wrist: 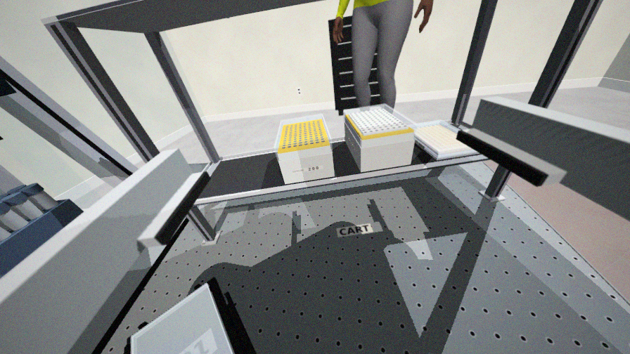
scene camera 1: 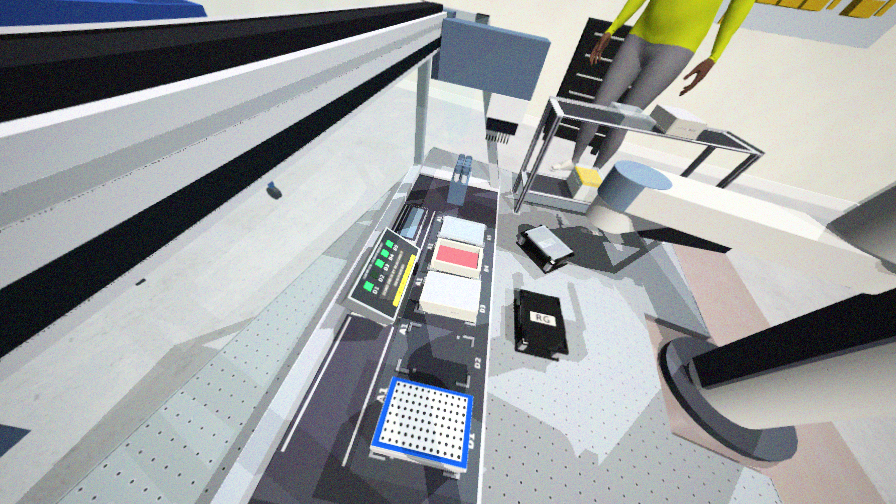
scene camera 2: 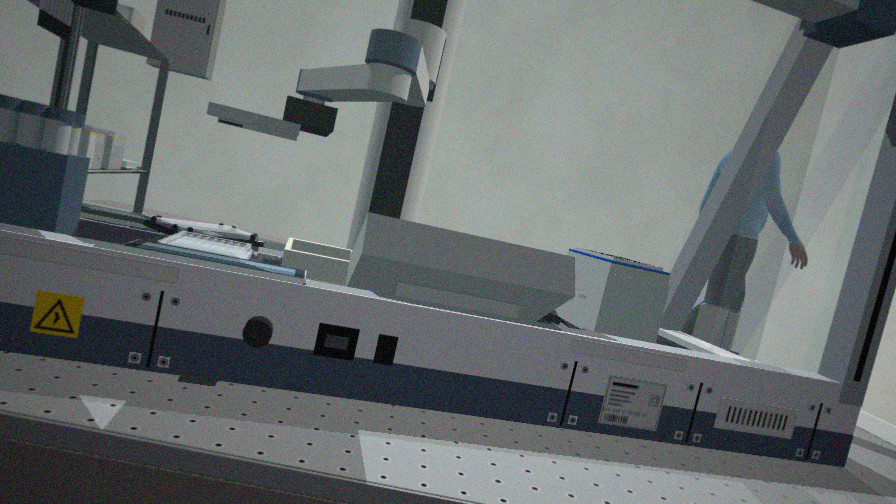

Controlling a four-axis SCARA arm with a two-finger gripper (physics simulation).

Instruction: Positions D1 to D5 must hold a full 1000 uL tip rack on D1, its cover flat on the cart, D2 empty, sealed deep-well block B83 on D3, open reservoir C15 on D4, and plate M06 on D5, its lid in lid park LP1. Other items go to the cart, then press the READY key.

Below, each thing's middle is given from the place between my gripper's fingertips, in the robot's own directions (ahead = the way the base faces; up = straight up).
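Positions from my hand: pale well plate (scene camera 1: 454, 228), 180 mm below, 410 mm ahead, 170 mm to the left; reservoir with red contents (scene camera 1: 453, 257), 170 mm below, 290 mm to the left, 390 mm ahead; tube rack (wrist: 39, 230), 140 mm below, 490 mm ahead.
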